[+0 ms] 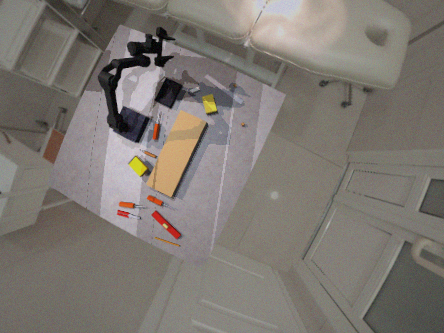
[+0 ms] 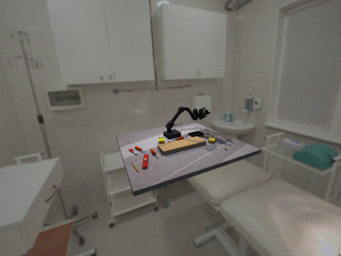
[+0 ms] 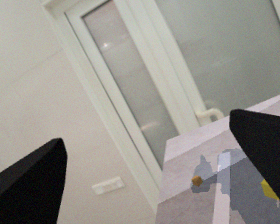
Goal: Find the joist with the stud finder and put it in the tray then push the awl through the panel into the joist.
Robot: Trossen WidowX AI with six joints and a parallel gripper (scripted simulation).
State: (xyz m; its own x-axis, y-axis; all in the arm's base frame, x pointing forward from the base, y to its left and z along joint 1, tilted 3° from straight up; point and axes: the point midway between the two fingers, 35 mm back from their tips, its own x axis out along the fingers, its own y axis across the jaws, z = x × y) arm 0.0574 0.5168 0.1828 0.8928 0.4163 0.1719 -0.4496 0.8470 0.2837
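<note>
The yellow stud finder is 67 cm to the right of my gripper tip, 26 cm below it and 15 cm ahead of it. The rest, counted from my gripper tip: yellow block 26 cm ahead, 25 cm below, 8 cm to the right; then black tray 25 cm below, 18 cm to the right; then white piece 26 cm below, 13 cm ahead, 6 cm to the right.
</note>
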